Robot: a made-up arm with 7 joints.
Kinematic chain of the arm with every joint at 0, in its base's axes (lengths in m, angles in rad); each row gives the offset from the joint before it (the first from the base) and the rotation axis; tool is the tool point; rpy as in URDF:
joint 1: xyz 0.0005 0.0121 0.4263 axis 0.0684 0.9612 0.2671
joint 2: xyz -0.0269 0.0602 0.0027 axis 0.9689 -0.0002 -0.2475
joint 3: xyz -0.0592 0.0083 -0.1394 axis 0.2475 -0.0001 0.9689
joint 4: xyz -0.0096 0.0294 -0.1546 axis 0.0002 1 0
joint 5: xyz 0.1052 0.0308 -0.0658 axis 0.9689 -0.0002 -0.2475
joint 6: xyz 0.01 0.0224 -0.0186 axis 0.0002 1 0
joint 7: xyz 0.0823 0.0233 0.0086 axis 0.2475 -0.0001 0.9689
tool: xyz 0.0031 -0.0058 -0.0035 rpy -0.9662 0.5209 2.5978
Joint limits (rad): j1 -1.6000..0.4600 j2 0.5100..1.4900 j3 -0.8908..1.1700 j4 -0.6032..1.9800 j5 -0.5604..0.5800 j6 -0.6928..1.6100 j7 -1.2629..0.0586
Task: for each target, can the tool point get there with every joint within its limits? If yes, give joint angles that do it. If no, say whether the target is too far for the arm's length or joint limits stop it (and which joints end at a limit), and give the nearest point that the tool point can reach.
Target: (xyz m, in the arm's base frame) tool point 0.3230 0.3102 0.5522
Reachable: yes | joints -1.1901 1.4102 -0.6431 -0.2389 0.0323 0.8538 -0.9435
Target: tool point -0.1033 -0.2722 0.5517
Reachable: no: joint limits stop it (at a limit: joint 1, joint 2, joint 3, joint 4, joint 5, joint 7) | nearest point 0.2370 -0.0182 0.5031 | short by 0.427 m
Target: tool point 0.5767 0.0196 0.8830
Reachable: no: too far | nearest point 0.4221 0.0914 0.5887 | short by 0.340 m
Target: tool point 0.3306 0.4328 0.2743
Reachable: yes | joints -1.1166 0.7695 0.1566 1.4667 0.0861 -0.5144 -0.0793
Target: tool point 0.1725 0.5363 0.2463
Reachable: yes | joints -1.0166 1.0269 0.1587 1.7421 -0.4139 0.0757 -0.8391
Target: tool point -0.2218 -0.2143 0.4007
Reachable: no: joint limits stop it (at a limit: joint 1, joint 2, joint 3, joint 4, joint 5, joint 6, joint 7) | nearest point -0.0561 0.0978 0.2196 | short by 0.397 m
